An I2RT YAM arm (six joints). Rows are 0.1 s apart.
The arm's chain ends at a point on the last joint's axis. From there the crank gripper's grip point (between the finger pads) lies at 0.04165 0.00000 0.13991 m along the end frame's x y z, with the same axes.
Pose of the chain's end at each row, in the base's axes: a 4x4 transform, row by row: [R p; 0 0 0 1], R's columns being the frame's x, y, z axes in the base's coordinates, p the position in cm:
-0.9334, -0.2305, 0.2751, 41.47; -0.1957, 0.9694, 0.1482, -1.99; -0.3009, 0.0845, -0.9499, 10.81; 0, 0, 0, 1
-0.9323, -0.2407, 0.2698, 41.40; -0.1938, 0.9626, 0.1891, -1.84; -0.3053, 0.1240, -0.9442, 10.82; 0, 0, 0, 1
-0.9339, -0.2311, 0.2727, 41.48; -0.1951, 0.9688, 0.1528, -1.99; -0.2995, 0.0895, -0.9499, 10.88; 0, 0, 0, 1
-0.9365, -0.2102, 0.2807, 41.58; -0.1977, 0.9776, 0.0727, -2.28; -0.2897, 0.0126, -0.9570, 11.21; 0, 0, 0, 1
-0.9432, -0.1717, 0.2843, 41.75; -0.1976, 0.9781, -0.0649, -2.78; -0.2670, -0.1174, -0.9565, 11.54; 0, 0, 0, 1
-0.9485, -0.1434, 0.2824, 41.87; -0.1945, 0.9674, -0.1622, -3.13; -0.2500, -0.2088, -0.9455, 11.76; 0, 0, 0, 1
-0.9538, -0.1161, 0.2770, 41.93; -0.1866, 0.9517, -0.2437, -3.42; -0.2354, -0.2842, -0.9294, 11.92; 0, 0, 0, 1
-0.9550, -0.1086, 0.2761, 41.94; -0.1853, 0.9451, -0.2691, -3.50; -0.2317, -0.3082, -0.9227, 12.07; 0, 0, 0, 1
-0.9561, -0.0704, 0.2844, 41.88; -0.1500, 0.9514, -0.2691, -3.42; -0.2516, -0.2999, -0.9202, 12.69; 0, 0, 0, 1
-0.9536, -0.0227, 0.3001, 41.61; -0.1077, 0.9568, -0.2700, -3.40; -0.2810, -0.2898, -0.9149, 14.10; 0, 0, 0, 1
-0.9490, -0.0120, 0.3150, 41.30; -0.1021, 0.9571, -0.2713, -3.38; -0.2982, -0.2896, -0.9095, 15.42; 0, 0, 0, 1
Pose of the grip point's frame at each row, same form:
-0.9334, -0.2305, 0.2751, 41.43; -0.1957, 0.9694, 0.1482, -0.73; -0.3009, 0.0845, -0.9499, -3.73; 0, 0, 0, 1
-0.9323, -0.2407, 0.2698, 41.29; -0.1938, 0.9626, 0.1891, 0.00; -0.3053, 0.1240, -0.9442, -3.66; 0, 0, 0, 1
-0.9339, -0.2311, 0.2727, 41.41; -0.1951, 0.9688, 0.1528, -0.66; -0.2995, 0.0895, -0.9499, -3.66; 0, 0, 0, 1
-0.9365, -0.2102, 0.2807, 41.61; -0.1977, 0.9776, 0.0727, -2.09; -0.2897, 0.0126, -0.9570, -3.39; 0, 0, 0, 1
-0.9432, -0.1717, 0.2843, 41.80; -0.1976, 0.9781, -0.0649, -4.51; -0.2670, -0.1174, -0.9565, -2.95; 0, 0, 0, 1
-0.9485, -0.1434, 0.2824, 41.87; -0.1945, 0.9674, -0.1622, -6.21; -0.2500, -0.2088, -0.9455, -2.51; 0, 0, 0, 1
-0.9538, -0.1161, 0.2770, 41.83; -0.1866, 0.9517, -0.2437, -7.61; -0.2354, -0.2842, -0.9294, -2.06; 0, 0, 0, 1
-0.9550, -0.1086, 0.2761, 41.83; -0.1853, 0.9451, -0.2691, -8.04; -0.2317, -0.3082, -0.9227, -1.80; 0, 0, 0, 1
-0.9561, -0.0704, 0.2844, 41.88; -0.1500, 0.9514, -0.2691, -7.81; -0.2516, -0.2999, -0.9202, -1.23; 0, 0, 0, 1
-0.9536, -0.0227, 0.3001, 41.84; -0.1077, 0.9568, -0.2700, -7.63; -0.2810, -0.2898, -0.9149, 0.13; 0, 0, 0, 1
-0.9490, -0.0120, 0.3150, 41.75; -0.1021, 0.9571, -0.2713, -7.60; -0.2982, -0.2896, -0.9095, 1.45; 0, 0, 0, 1

